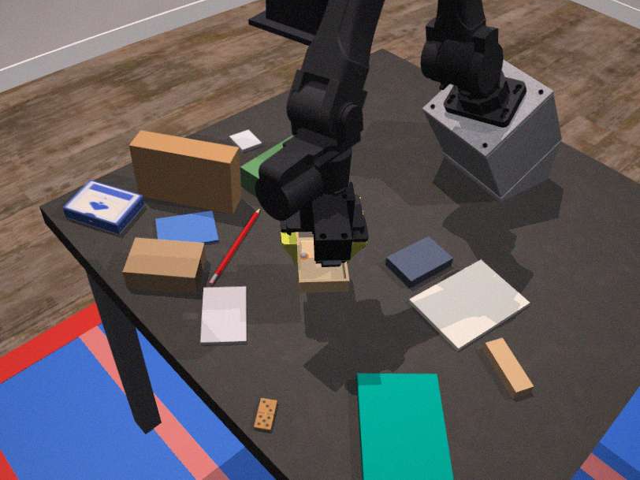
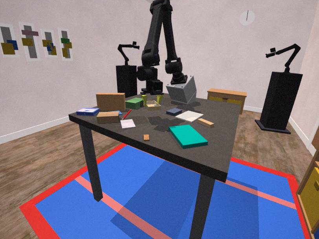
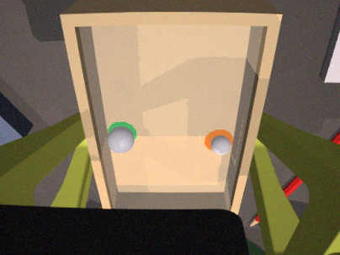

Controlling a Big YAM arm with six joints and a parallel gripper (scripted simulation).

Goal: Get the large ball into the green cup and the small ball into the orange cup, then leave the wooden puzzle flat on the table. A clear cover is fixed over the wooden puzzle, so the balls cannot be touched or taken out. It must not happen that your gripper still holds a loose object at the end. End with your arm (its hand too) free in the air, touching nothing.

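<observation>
My gripper is now 10 mm above the wooden puzzle. The rest, counted from my hand: white tile: 120 mm behind, 200 mm to the left, 80 mm below; yellow block: 180 mm behind, 80 mm to the right, 60 mm below; red pencil: 10 mm behind, 170 mm to the right, 80 mm below.
</observation>
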